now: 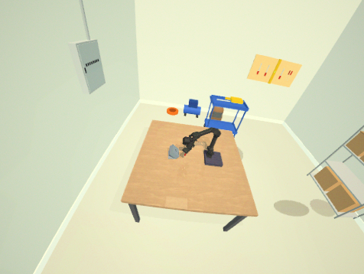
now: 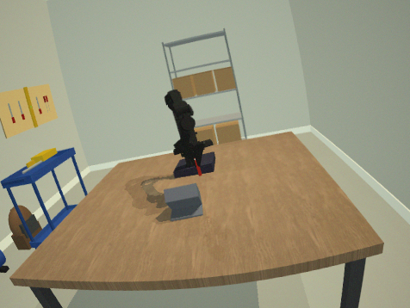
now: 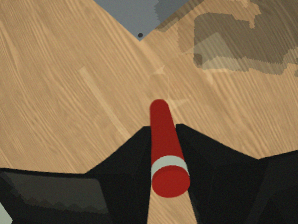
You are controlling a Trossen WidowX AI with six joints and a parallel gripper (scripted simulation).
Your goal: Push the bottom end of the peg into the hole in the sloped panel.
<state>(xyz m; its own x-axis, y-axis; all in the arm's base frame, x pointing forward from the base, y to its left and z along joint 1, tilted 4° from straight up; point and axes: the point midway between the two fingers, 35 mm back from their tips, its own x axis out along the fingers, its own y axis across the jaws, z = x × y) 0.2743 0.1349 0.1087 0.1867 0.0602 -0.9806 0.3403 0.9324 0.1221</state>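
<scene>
Now: the grey sloped panel 14 cm ahead of my gripper tip, 4 cm to the right of it and 7 cm below it. Round my gripper tip: red peg 2 cm above.
</scene>
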